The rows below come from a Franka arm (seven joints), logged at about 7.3 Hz.
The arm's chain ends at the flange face. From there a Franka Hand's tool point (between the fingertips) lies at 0.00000 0.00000 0.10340 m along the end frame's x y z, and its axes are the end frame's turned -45 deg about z.
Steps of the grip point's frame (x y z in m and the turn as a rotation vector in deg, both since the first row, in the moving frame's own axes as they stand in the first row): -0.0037, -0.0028, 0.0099, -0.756, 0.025, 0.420; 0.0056, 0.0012, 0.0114, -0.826, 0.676, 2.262; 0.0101, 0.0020, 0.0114, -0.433, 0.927, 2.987; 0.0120, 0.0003, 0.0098, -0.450, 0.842, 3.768; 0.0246, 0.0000, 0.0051, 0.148, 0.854, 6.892; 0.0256, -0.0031, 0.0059, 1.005, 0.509, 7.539
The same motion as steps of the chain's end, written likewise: -0.0056, -0.0003, 0.0099, -0.517, 0.552, 0.420; 0.0029, -0.0033, 0.0114, -0.106, 1.062, 2.262; 0.0068, -0.0051, 0.0114, 0.349, 0.962, 2.987; 0.0070, -0.0078, 0.0098, 0.277, 0.914, 3.768; 0.0164, -0.0162, 0.0051, 0.709, 0.499, 6.892; 0.0164, -0.0183, 0.0059, 1.071, -0.351, 7.539
